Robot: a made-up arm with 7 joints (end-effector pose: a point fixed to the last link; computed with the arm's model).
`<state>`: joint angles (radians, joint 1 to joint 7).
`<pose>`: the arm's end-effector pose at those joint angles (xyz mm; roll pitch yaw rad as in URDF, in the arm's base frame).
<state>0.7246 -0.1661 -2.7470 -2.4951 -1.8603 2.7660 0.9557</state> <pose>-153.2 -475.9 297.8 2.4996 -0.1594 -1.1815</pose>
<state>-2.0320 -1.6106 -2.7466 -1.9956 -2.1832 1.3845 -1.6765</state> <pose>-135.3 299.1 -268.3 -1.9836 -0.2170 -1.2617</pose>
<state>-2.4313 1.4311 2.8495 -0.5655 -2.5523 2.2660 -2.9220</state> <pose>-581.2 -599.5 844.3 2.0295 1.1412 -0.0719</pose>
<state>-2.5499 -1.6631 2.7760 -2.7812 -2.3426 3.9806 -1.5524</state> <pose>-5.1 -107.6 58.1 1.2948 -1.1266 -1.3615</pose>
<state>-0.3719 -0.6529 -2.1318 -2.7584 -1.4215 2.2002 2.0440</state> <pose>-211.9 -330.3 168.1 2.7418 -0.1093 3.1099</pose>
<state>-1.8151 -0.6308 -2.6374 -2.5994 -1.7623 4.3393 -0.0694</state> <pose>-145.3 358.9 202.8 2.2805 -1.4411 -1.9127</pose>
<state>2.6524 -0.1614 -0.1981 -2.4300 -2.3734 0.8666 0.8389</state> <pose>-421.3 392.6 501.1 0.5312 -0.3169 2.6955</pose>
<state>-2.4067 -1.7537 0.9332 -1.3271 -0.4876 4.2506 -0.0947</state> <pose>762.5 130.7 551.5 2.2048 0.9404 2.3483</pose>
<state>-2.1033 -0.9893 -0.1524 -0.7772 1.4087 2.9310 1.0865</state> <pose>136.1 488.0 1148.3 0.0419 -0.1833 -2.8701</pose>
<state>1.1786 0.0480 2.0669 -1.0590 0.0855 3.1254 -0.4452</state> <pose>-446.5 -6.8 1170.8 0.4939 -0.9735 -0.4952</pose>
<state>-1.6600 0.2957 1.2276 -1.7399 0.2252 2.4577 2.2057</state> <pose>606.5 -415.6 728.0 -2.9884 0.7374 -2.8141</pose>
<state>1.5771 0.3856 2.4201 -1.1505 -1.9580 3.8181 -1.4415</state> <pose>-285.1 -138.7 1125.0 -0.6164 0.9613 -2.3889</pose>
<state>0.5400 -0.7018 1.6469 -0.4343 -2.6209 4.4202 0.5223</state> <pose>-570.3 -101.9 979.6 2.9370 1.1309 -0.8530</pose>
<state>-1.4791 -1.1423 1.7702 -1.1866 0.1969 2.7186 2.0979</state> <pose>467.4 755.0 600.1 -1.8629 -0.4091 -1.2707</pose>
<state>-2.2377 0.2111 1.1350 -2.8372 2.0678 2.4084 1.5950</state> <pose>136.9 -309.6 197.5 2.1364 0.0726 1.4869</pose>
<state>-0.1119 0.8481 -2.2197 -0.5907 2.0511 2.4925 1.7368</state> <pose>461.8 -298.0 1150.0 -1.2158 0.4286 -2.0758</pose>
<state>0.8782 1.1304 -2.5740 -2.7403 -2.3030 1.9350 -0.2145</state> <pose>15.4 -358.7 631.4 0.2578 0.5036 -2.1530</pose>
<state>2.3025 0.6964 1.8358 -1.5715 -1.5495 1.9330 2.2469</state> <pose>-588.4 -328.4 878.9 -2.1781 -0.3567 1.7374</pose>
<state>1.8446 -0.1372 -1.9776 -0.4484 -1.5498 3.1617 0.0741</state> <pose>266.0 -71.1 1247.2 0.4904 -0.1536 1.5285</pose>
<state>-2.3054 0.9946 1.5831 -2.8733 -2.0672 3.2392 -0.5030</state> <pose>311.5 -116.5 383.3 2.0821 -0.3741 1.9574</pose>
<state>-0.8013 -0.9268 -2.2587 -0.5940 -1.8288 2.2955 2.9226</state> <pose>-785.2 386.5 773.1 -1.7370 0.2263 0.4280</pose>
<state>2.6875 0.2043 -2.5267 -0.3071 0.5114 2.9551 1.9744</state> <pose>-68.3 63.1 1305.0 -0.3510 0.1087 -0.5356</pose>
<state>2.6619 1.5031 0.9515 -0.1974 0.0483 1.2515 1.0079</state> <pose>-903.9 346.5 368.2 -2.6513 0.9695 2.2266</pose>
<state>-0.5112 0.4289 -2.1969 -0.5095 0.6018 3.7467 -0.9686</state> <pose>132.1 -230.4 1219.1 -0.0890 0.2401 0.0122</pose>
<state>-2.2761 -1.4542 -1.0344 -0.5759 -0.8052 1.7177 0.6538</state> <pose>372.7 863.3 659.7 -1.8870 0.1837 1.0351</pose>
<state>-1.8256 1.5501 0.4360 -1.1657 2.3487 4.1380 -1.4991</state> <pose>14.6 -654.6 -60.3 2.7447 0.0006 -2.7474</pose>
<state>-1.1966 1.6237 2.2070 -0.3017 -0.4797 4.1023 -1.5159</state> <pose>371.2 -764.0 408.9 -1.7657 -1.3234 3.0013</pose>
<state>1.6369 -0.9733 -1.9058 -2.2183 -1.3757 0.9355 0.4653</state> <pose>587.7 -184.7 234.1 2.1257 0.8917 -0.4873</pose>
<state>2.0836 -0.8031 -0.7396 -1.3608 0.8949 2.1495 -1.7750</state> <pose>461.9 106.9 1135.8 1.0609 -0.6700 -2.2422</pose>
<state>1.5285 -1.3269 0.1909 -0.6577 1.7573 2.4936 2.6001</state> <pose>-44.0 -754.3 951.4 -1.0899 0.3163 2.4380</pose>
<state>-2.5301 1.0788 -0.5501 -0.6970 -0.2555 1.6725 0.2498</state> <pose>-891.9 -377.2 507.3 2.4163 -0.1219 -2.9927</pose>
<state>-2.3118 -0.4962 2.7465 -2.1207 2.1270 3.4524 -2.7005</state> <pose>549.3 197.8 297.0 2.5588 -0.1018 1.0442</pose>
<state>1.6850 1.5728 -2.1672 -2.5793 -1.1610 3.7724 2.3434</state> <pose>410.8 89.9 596.8 -2.4509 -1.4499 -1.1752</pose>
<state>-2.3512 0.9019 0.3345 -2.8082 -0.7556 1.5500 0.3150</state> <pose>12.1 -172.8 -11.2 -0.8841 1.2456 0.9865</pose>
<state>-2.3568 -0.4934 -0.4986 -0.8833 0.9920 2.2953 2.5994</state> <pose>-138.4 222.7 1297.1 0.0928 0.9798 -2.0256</pose>
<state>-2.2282 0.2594 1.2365 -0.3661 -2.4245 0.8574 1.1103</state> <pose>-81.1 -352.1 1279.4 -2.3232 -0.8533 1.6469</pose>
